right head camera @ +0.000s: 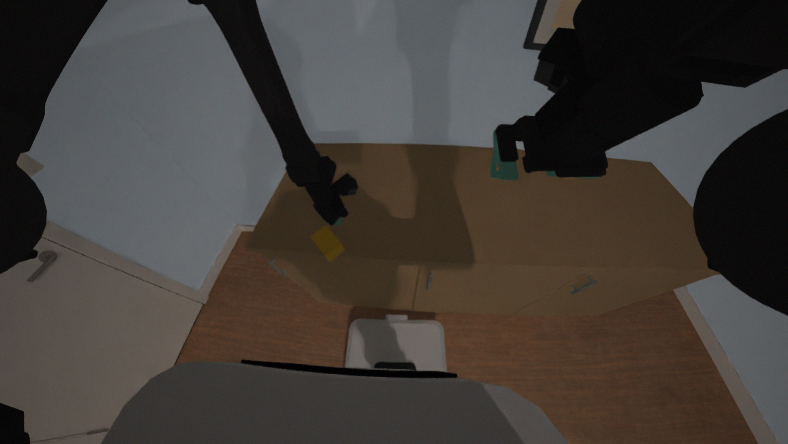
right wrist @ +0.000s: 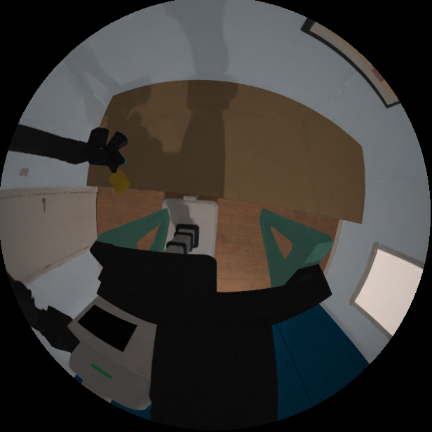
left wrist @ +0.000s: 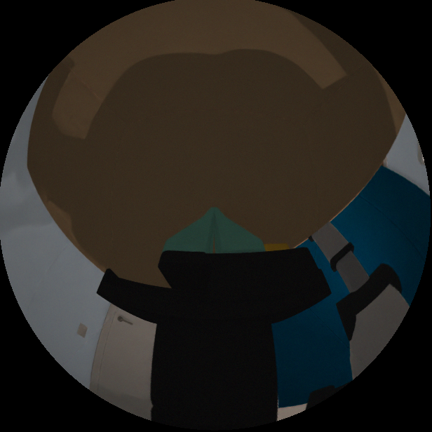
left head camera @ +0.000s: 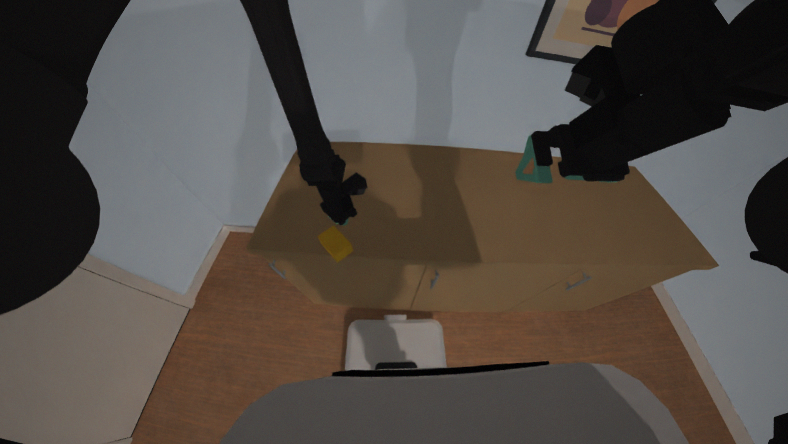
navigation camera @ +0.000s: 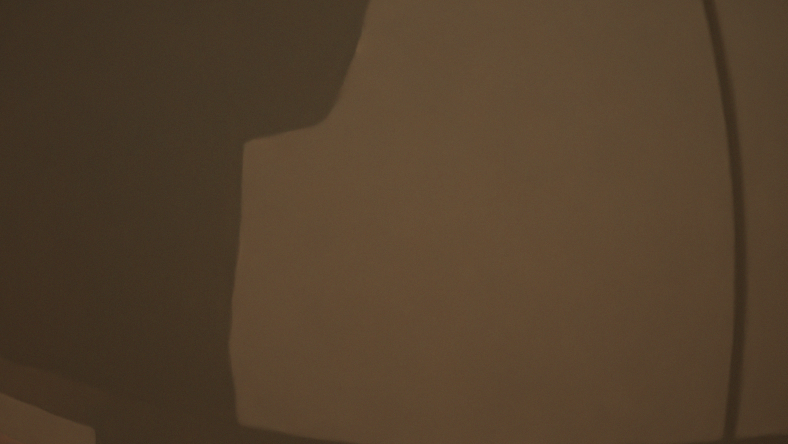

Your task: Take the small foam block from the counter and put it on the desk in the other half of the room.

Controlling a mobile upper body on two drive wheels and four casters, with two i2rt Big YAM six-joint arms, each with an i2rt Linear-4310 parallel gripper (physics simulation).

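Places are measured from the left arm's base along level axes (x left, y back, z up), in metres.
Pixels of known places: left gripper, fingertip midpoint: (right head camera: 339, 224) (left head camera: 345, 224); right gripper, fingertip midpoint: (right head camera: 519, 172) (left head camera: 541, 175).
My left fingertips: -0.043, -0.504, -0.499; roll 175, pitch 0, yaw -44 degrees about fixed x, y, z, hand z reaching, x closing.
Observation:
Behind a point stands the place of what it marks, as x, y, z.
The small yellow foam block (left head camera: 335, 243) @(-0.033, -0.403, -0.455) (right head camera: 327, 243) @(-0.036, -0.402, -0.455) (right wrist: 119, 181) lies at the front edge of the wooden counter (left head camera: 551, 220) @(-0.801, -0.521, -0.500) (right head camera: 551, 220) @(-0.793, -0.521, -0.500) (right wrist: 275, 150), near its left end. My left gripper (left head camera: 342, 222) @(-0.043, -0.504, -0.500) (right head camera: 338, 221) @(-0.043, -0.504, -0.500) (left wrist: 213, 212) (right wrist: 126, 161) is shut and empty, low over the counter just behind the block. In the left wrist view a sliver of the block (left wrist: 277, 247) shows beside the green fingers, the rest hidden by the gripper body. My right gripper (right wrist: 214, 213) (left head camera: 562, 179) is open and empty, above the counter's right part. The desk does not show.
Walls stand behind and beside the counter. A framed picture (left head camera: 570, 33) @(-0.792, -0.932, -0.005) (right wrist: 345, 47) hangs on the wall. A white door (right head camera: 99, 341) @(1.301, -0.029, -0.890) (right wrist: 45, 230) is at the left. My light grey base (left head camera: 395, 341) @(-0.223, -0.205, -1.150) (right head camera: 395, 341) @(-0.224, -0.205, -1.150) stands on the wood floor in front of the counter's cabinet doors.

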